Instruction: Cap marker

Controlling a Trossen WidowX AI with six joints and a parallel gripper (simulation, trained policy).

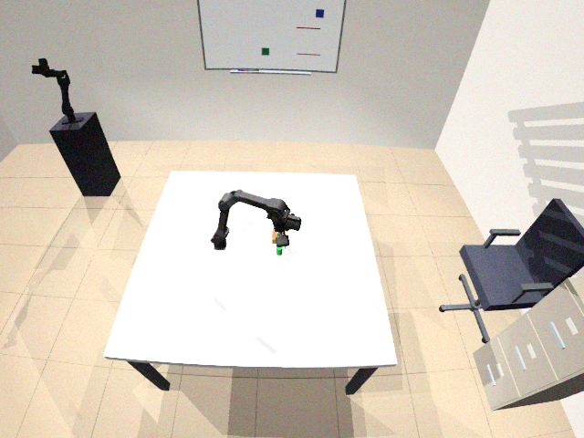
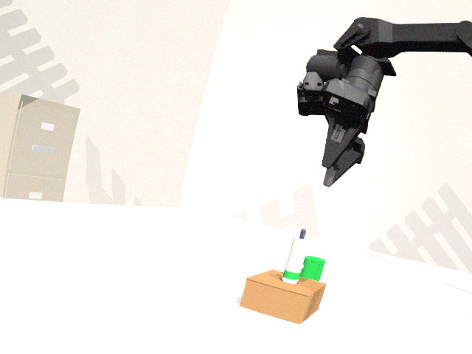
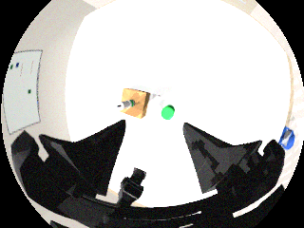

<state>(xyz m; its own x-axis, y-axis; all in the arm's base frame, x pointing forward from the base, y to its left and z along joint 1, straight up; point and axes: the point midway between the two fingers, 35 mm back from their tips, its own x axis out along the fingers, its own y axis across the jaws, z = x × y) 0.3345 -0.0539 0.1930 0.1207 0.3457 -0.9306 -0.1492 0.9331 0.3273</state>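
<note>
Now: the green cap 130 mm below my gripper tip and 10 mm behind it. Round my gripper tip: white marker 100 mm to the left, 90 mm below, 20 mm behind; orange holder block 140 mm below, 100 mm to the left, 20 mm behind.
</note>
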